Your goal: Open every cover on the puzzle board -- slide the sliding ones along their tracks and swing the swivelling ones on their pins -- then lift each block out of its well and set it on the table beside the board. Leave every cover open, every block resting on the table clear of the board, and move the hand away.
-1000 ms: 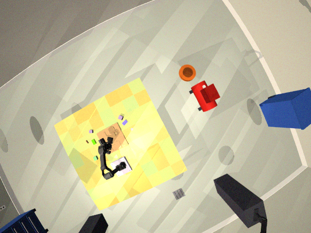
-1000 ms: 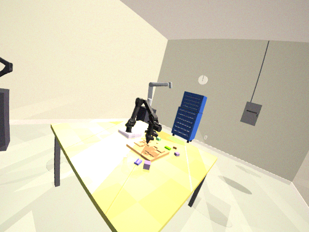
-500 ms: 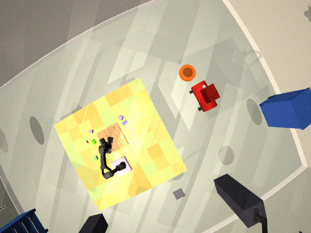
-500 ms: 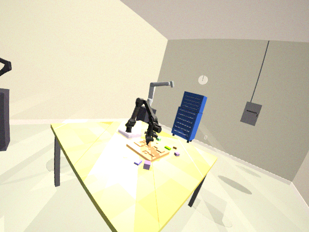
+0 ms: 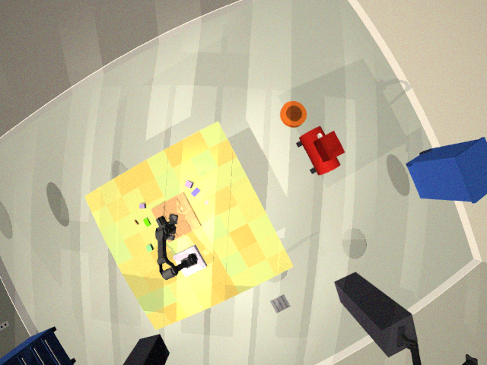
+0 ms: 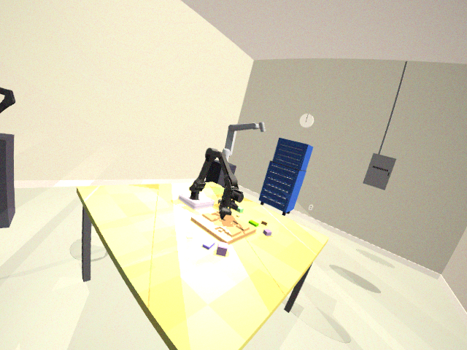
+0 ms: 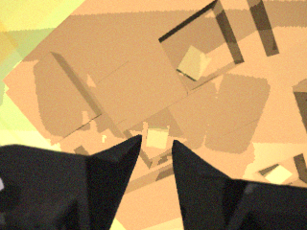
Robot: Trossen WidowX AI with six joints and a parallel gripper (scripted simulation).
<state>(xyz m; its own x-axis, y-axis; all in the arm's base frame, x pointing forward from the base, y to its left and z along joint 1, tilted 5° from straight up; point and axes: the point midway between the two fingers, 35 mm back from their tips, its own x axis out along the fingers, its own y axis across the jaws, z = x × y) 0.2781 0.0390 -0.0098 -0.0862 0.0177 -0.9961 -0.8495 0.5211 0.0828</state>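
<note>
My gripper tip is 4 cm short of the tan puzzle board and 1 cm above it. Also, from my gripper tip: lilac block (23 cm ahead, 21 cm to the left, 1 cm below); then brown block (31 cm to the left, 13 cm ahead, 1 cm below).
</note>
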